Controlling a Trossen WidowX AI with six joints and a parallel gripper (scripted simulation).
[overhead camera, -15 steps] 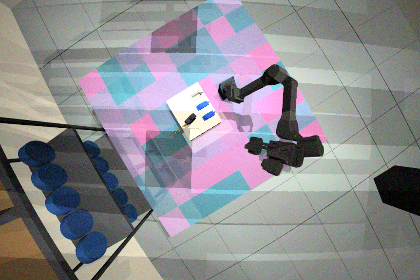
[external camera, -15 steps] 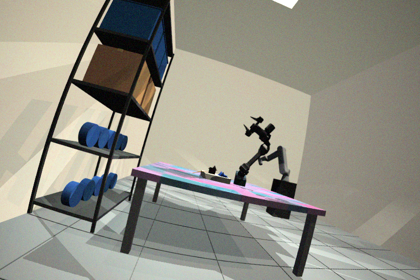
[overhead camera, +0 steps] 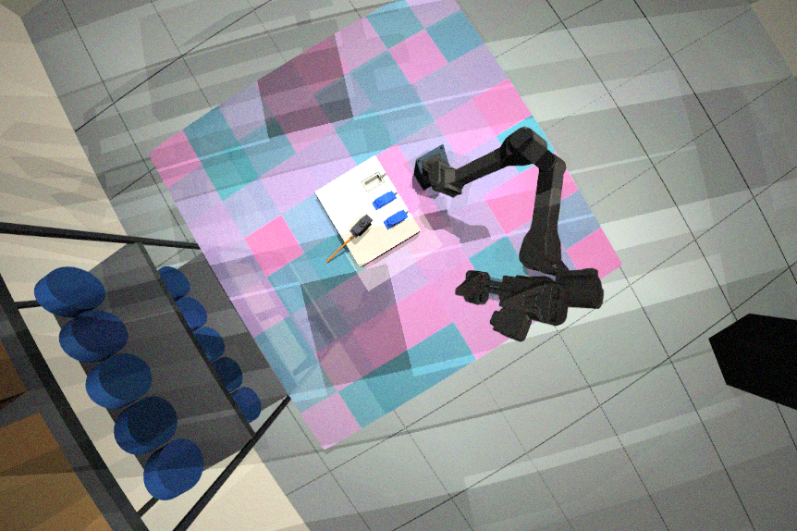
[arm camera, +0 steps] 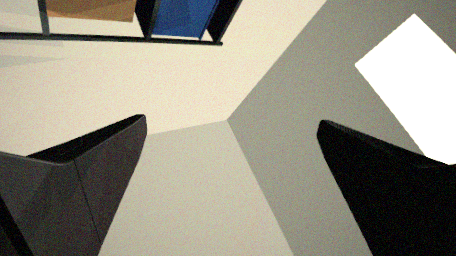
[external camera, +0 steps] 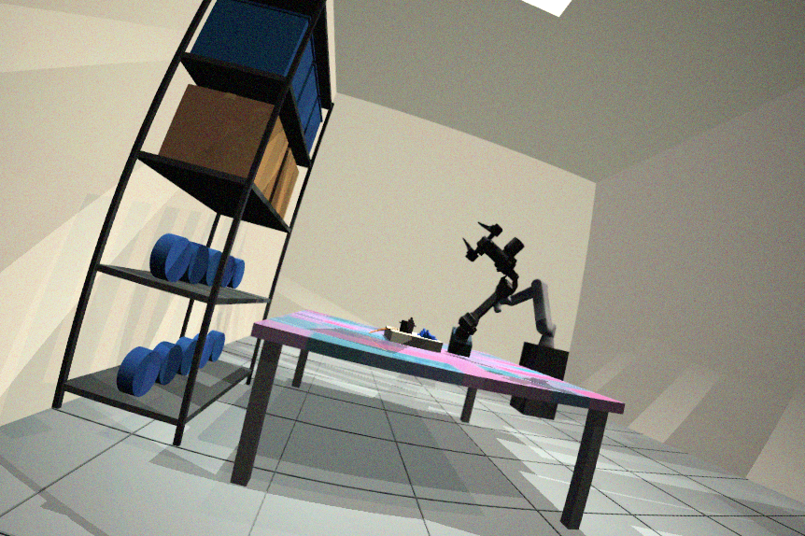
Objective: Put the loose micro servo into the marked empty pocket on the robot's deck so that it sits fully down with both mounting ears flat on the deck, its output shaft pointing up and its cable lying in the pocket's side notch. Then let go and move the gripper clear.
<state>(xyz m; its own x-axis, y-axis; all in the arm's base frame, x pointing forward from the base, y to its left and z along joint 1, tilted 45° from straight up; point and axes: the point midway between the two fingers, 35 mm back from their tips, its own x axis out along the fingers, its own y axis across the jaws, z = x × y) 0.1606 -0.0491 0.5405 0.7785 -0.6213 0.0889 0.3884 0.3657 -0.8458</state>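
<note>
The white deck lies 140 mm ahead of my gripper tip, 310 mm to the right of it and 520 mm below it.
</note>
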